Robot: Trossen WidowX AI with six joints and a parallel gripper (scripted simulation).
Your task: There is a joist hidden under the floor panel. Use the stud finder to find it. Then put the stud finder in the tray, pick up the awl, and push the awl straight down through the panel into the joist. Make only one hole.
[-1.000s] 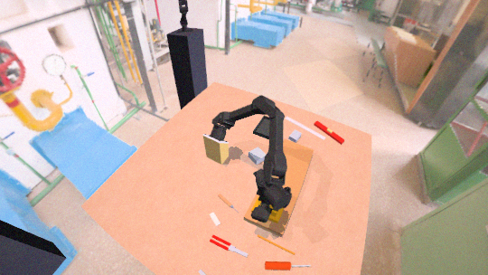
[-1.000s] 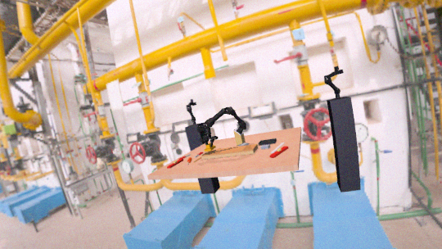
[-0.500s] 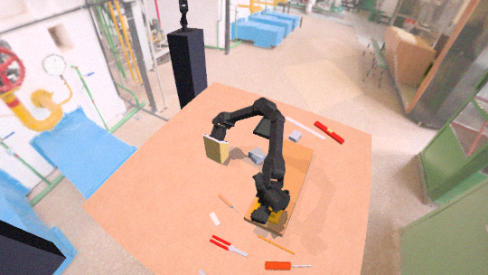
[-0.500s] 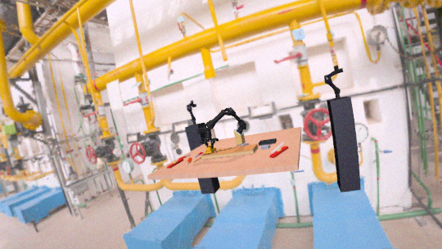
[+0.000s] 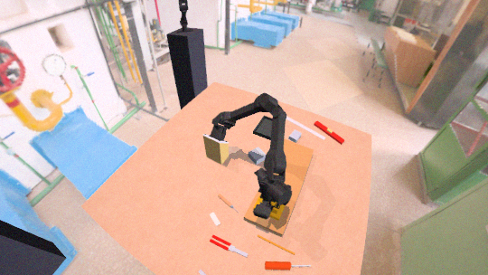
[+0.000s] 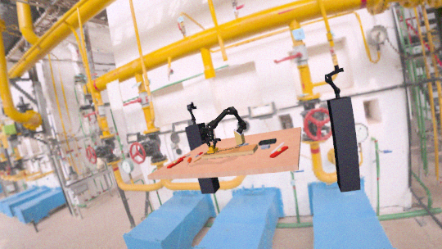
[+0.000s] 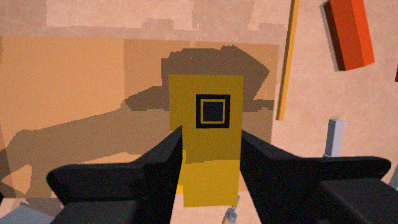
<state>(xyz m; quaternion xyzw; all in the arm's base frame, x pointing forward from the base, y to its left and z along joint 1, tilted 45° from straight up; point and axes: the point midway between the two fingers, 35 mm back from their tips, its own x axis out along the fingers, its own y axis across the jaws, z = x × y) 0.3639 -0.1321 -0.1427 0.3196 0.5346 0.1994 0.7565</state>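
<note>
Now: gripper tip 8 cm short of the pencil, 13 cm to the left of it and 6 cm above it. From my gripper tip the other things lie so: white block 21 cm behind, 13 cm to the right, 6 cm below; then yellow stud finder 1 cm ahead, 2 cm above; then awl 18 cm behind, 4 cm to the right, 6 cm below.
</note>
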